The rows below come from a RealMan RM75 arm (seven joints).
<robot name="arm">
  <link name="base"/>
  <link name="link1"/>
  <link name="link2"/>
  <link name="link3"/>
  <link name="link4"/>
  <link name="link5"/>
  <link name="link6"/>
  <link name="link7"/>
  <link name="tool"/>
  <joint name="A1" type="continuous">
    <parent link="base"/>
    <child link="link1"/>
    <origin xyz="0 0 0.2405" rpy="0 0 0"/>
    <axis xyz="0 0 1"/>
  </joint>
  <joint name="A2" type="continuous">
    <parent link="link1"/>
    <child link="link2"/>
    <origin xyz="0 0 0" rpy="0 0 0"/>
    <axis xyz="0 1 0"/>
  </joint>
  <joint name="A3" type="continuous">
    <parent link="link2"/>
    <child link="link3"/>
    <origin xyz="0 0 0.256" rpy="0 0 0"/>
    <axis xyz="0 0 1"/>
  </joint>
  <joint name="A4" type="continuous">
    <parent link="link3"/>
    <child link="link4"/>
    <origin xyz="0 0 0" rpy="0 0 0"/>
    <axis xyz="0 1 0"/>
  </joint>
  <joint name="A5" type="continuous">
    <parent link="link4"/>
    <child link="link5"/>
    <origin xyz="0 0 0.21" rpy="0 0 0"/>
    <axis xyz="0 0 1"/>
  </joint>
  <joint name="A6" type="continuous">
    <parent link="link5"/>
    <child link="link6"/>
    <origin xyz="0 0 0" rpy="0 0 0"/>
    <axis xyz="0 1 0"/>
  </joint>
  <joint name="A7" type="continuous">
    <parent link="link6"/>
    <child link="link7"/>
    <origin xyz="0 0 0.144" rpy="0 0 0"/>
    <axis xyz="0 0 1"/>
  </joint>
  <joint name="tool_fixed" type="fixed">
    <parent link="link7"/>
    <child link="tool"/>
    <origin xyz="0 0 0" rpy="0 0 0"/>
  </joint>
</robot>
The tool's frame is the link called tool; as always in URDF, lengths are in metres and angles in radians. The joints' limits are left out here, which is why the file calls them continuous.
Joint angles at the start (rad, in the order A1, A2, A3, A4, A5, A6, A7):
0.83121 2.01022 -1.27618 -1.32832 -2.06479 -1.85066 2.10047
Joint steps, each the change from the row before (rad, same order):
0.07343 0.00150 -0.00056 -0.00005 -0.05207 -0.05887 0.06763
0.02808 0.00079 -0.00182 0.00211 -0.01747 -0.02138 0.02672
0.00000 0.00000 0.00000 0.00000 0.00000 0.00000 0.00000
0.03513 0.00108 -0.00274 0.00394 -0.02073 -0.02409 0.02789
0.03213 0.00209 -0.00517 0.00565 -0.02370 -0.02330 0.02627
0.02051 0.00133 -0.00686 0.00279 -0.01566 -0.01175 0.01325
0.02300 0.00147 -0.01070 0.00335 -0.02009 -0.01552 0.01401
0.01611 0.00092 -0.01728 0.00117 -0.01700 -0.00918 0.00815
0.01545 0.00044 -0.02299 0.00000 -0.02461 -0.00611 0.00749
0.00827 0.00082 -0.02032 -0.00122 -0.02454 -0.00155 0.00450
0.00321 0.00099 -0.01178 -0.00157 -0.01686 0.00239 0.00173
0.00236 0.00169 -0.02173 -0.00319 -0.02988 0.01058 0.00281
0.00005 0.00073 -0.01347 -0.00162 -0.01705 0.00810 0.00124
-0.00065 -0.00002 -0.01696 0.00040 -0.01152 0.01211 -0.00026
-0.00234 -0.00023 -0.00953 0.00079 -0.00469 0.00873 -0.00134
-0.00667 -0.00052 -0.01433 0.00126 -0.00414 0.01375 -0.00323
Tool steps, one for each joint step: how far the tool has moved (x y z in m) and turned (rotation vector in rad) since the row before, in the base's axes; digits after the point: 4 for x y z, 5 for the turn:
-0.0148 0.0003 0.0009 -0.02089 -0.08172 -0.00206
-0.0057 -0.0002 0.0000 -0.00747 -0.03082 -0.00284
0.0000 0.0000 0.0000 0.00000 0.00000 0.00000
-0.0073 -0.0001 -0.0001 -0.00758 -0.03645 0.00107
-0.0058 -0.0004 -0.0007 -0.00633 -0.04024 -0.00130
-0.0039 -0.0003 -0.0009 -0.00228 -0.02648 0.00502
-0.0039 -0.0006 -0.0012 -0.00340 -0.03548 0.00698
-0.0024 -0.0009 -0.0019 -0.00258 -0.03328 0.01170
-0.0016 -0.0004 -0.0022 0.00398 -0.04131 0.01514
0.0001 0.0001 -0.0020 0.00841 -0.03498 0.01192
0.0004 0.0005 -0.0013 0.00882 -0.01926 0.00768
0.0012 0.0015 -0.0025 0.02010 -0.03012 0.01343
0.0010 0.0010 -0.0016 0.01248 -0.01658 0.00800
0.0010 0.0008 -0.0023 0.00906 -0.01349 0.01003
0.0010 0.0005 -0.0014 0.00449 -0.00519 0.00497
0.0023 0.0005 -0.0022 0.00451 -0.00537 0.00566

